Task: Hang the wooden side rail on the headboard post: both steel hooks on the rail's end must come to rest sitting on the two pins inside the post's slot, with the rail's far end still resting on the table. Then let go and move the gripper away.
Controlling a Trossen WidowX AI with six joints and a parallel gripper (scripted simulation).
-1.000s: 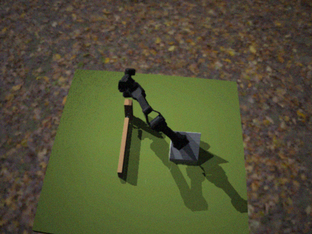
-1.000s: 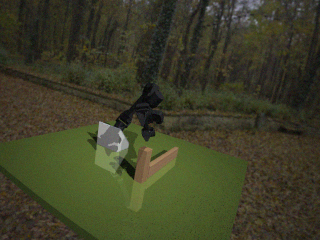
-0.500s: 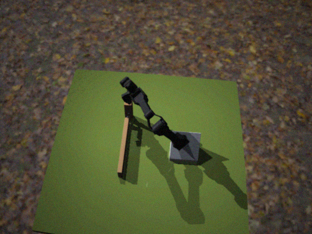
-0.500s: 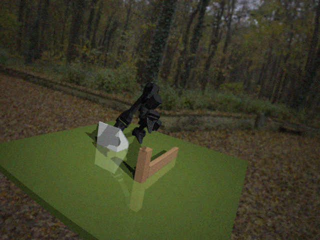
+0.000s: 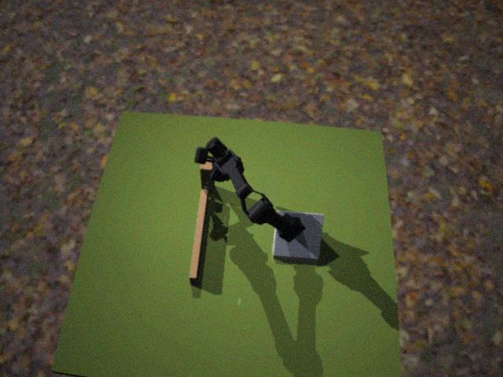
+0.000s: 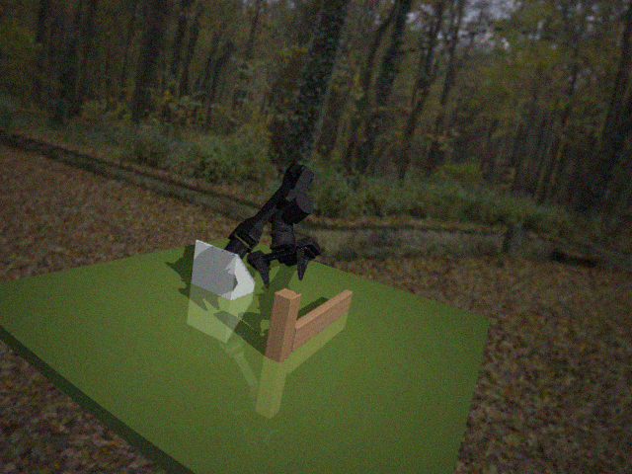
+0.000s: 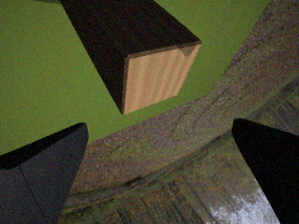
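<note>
My gripper tip is 1 cm short of the wooden headboard post, 1 cm to the right of it and 11 cm above it.
</note>
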